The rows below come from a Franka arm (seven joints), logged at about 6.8 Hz.
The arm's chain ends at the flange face. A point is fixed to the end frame.
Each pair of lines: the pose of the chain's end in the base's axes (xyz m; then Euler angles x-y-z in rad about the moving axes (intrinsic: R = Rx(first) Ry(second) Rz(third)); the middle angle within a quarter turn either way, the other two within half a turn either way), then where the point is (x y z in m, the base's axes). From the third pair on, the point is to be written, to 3 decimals.
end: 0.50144, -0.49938, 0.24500, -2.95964, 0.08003, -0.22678
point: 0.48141 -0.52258 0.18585
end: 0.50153, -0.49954, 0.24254, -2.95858, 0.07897, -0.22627
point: 0.48142 -0.52267 0.18339
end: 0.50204, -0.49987, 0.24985, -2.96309, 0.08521, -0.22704
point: 0.482 -0.523 0.191
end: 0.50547, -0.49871, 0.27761, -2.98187, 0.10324, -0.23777
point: 0.487 -0.523 0.219
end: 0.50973, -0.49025, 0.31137, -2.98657, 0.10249, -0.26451
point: 0.492 -0.516 0.252
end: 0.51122, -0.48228, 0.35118, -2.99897, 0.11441, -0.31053
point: 0.496 -0.510 0.292
